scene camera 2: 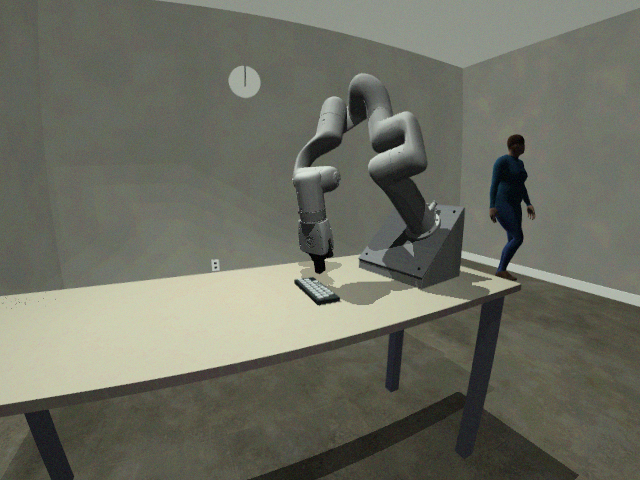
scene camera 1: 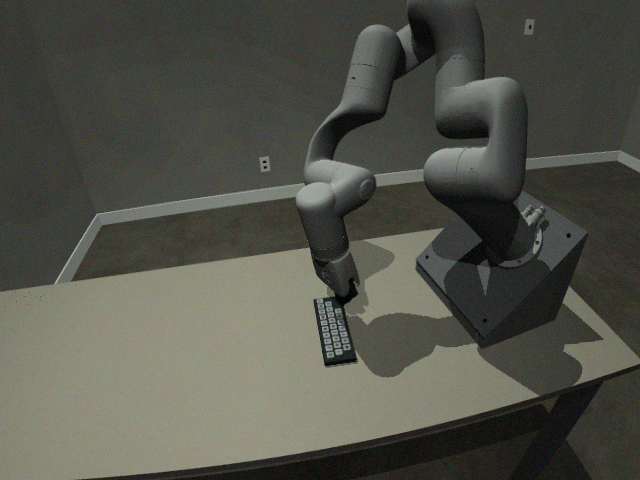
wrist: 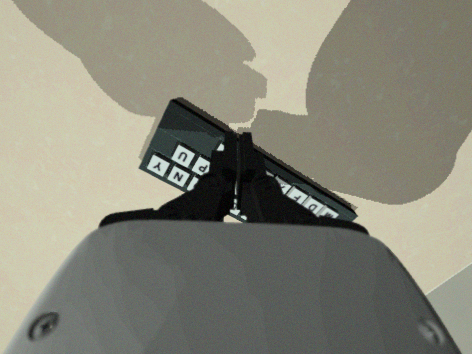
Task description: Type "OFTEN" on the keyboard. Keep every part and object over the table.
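The dark keyboard with white letter keys lies flat on the table. In the wrist view it lies slanted, with the U key, P key, Y key and N key left of the fingers, and the F key and D key right of them. My gripper is shut and empty. It points down near the keyboard's long edge on the base side. The fingers hide the middle keys, including most of one by the left finger. Contact cannot be told.
The arm's grey wedge base stands on the table beyond the keyboard, to the right in both scene views. Arm shadows fall beside the keyboard. A person stands on the floor behind the table's right end.
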